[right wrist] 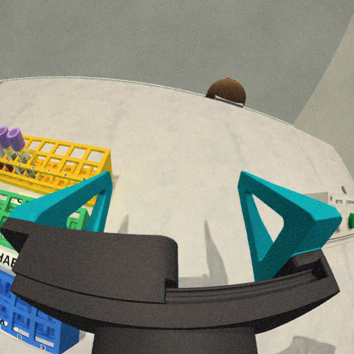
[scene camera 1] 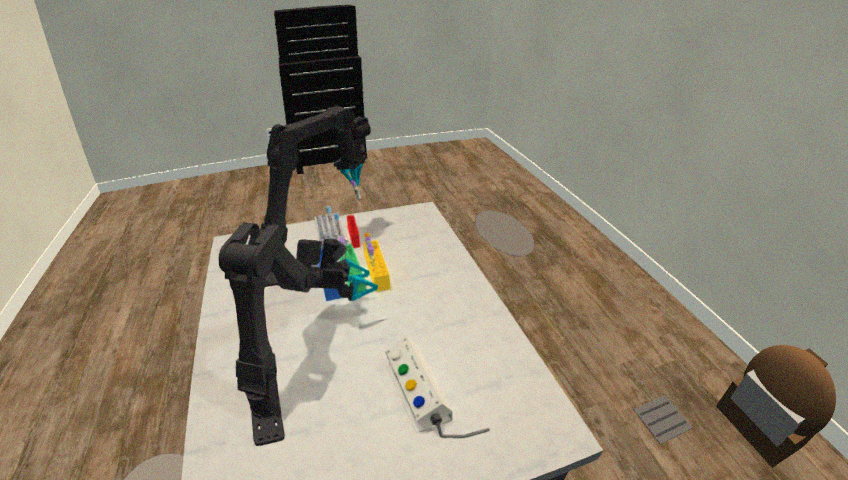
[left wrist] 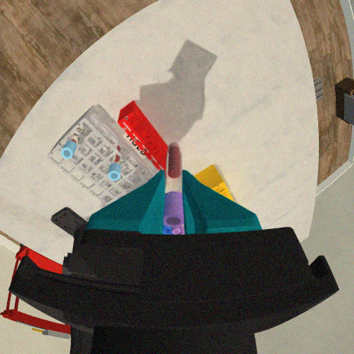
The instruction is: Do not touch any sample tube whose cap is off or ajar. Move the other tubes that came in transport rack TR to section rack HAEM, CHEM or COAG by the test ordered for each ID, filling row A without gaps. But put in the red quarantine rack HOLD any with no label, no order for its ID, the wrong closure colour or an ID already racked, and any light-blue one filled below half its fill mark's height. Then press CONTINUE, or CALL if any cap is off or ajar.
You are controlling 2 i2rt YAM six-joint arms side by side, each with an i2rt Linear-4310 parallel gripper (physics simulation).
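Places are measured from the left arm's base along level axes (x right, y back, z down), in centimetres.
Where they show: left gripper, fingertip midpoint: (scene camera 1: pixel 356 185); right gripper, fingertip midpoint: (scene camera 1: pixel 373 280); right arm's base at its link origin: (scene camera 1: pixel 266 408).
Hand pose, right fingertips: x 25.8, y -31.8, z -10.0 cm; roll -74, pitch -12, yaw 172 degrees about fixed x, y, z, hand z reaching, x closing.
Each offset is from my right fingertips to the top centre of the thing. "pt": to the spot under its first point.
My left gripper (scene camera 1: pixel 353 178) (left wrist: pixel 173 177) is shut on a purple-capped tube (left wrist: pixel 174 162), which hangs dark end down above the table, near the red HOLD rack {dx -39.2, dy +3.7, dz +4.3 cm} (scene camera 1: pixel 354 230) (left wrist: pixel 141 132). The grey-white transport rack {dx -38.7, dy +12.1, dz +4.3 cm} (scene camera 1: pixel 324 227) (left wrist: pixel 94 114) holds light-blue-capped tubes (left wrist: pixel 68 149) (left wrist: pixel 114 170). The yellow rack {dx -16.9, dy -2.2, dz +4.3 cm} (scene camera 1: pixel 382 279) (left wrist: pixel 211 175) (right wrist: pixel 109 160) holds purple-capped tubes {dx -19.0, dy -1.0, dz +0.6 cm} (scene camera 1: pixel 370 246) (right wrist: pixel 15 136). The green rack {pt dx -25.7, dy +6.0, dz +8.0 cm} (scene camera 1: pixel 349 254) (right wrist: pixel 82 217) and the blue rack {dx -15.4, dy +13.5, dz +4.3 cm} (scene camera 1: pixel 330 294) (right wrist: pixel 67 342) are partly hidden. My right gripper (scene camera 1: pixel 373 279) (right wrist: pixel 174 178) is open and empty, over the table beside the section racks. Tube labels are too small to read.
A button box {dx +32.6, dy -6.0, dz +1.6 cm} (scene camera 1: pixel 429 392) with green {dx +30.5, dy -3.4, dz +2.5 cm} (scene camera 1: pixel 403 369), yellow {dx +35.4, dy -4.2, dz +2.5 cm} (scene camera 1: pixel 410 384) and blue {dx +40.3, dy -5.1, dz +2.5 cm} (scene camera 1: pixel 418 401) buttons lies at the lower middle of the scene view, its cable {pt dx +47.5, dy -13.8, dz +9.3 cm} (scene camera 1: pixel 464 435) beside it. It shows partly in the right wrist view (right wrist: pixel 320 200). The right arm's links stand left of the racks.
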